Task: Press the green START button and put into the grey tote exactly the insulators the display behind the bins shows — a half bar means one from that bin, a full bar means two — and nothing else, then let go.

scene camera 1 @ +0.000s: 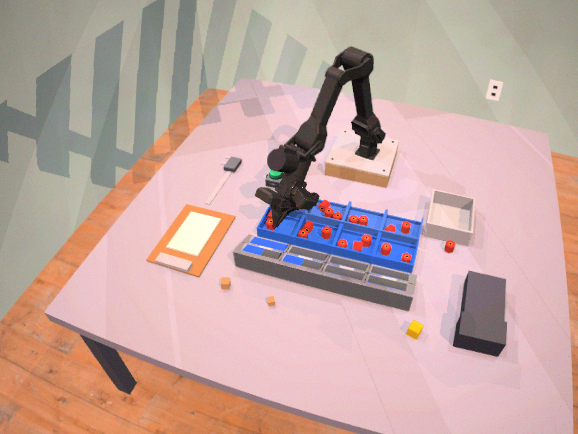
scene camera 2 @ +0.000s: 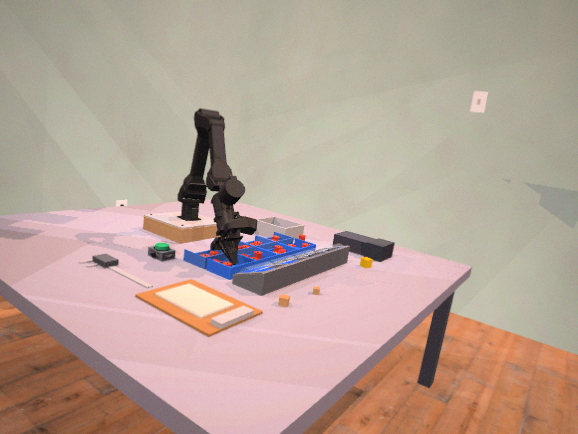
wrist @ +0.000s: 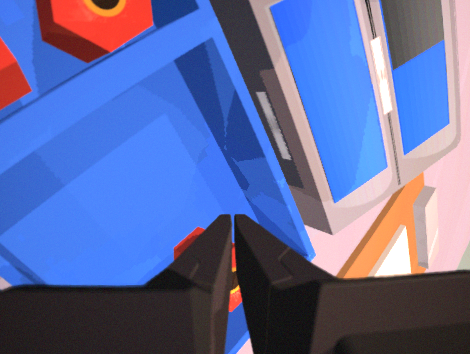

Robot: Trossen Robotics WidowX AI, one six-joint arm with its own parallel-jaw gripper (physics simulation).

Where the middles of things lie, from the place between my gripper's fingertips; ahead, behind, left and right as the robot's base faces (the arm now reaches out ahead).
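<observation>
As for the grey tote [scene camera 1: 450, 216], my hand is 42 cm to the right of it and 27 cm past it. Then there is the dark box [scene camera 1: 481, 328], which I find 59 cm to the left of my hand and 1 cm ahead of it.
</observation>
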